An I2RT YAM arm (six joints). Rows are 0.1 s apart.
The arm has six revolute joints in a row. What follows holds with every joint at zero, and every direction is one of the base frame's.
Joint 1 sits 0.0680 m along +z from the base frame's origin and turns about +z.
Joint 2 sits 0.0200 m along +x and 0.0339 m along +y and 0.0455 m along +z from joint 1 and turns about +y.
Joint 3 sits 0.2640 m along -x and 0.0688 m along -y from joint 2 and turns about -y.
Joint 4 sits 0.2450 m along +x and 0.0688 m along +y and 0.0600 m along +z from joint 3 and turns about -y.
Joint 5 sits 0.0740 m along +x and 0.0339 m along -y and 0.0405 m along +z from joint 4 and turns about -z.
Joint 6 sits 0.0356 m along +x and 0.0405 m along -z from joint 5 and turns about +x.
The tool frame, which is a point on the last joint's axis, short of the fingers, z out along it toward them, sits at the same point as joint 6; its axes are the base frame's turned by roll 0.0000, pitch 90.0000 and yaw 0.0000 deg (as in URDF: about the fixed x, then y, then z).
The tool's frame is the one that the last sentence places.
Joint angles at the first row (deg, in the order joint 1, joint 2, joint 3, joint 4, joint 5, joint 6):
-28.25 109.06 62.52 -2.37 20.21 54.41
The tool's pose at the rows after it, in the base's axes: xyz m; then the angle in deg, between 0 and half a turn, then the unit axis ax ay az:
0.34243 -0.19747 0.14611 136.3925 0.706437 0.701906 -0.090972
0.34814 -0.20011 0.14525 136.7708 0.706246 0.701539 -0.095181
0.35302 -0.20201 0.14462 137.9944 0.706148 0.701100 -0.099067
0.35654 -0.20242 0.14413 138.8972 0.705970 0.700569 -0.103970
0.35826 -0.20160 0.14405 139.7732 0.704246 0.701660 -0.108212
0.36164 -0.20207 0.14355 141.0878 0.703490 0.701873 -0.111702
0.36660 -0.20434 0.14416 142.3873 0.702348 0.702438 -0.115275
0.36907 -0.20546 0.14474 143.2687 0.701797 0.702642 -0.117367
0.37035 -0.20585 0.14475 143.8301 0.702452 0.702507 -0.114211
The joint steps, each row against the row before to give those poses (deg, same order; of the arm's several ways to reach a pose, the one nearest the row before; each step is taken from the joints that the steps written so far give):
0.09 1.15 1.90 -1.12 0.30 0.11
0.08 1.36 1.86 -0.98 0.42 0.05
0.11 1.24 2.08 -2.21 0.26 0.32
0.22 0.86 1.44 -1.68 0.48 0.31
0.24 0.39 0.85 -1.49 0.35 0.11
0.18 0.92 1.66 -2.23 0.20 0.35
0.04 1.24 2.43 -2.60 0.11 0.17
0.02 0.66 1.40 -1.70 0.04 0.16
0.00 0.35 0.70 -0.90 -0.41 0.30

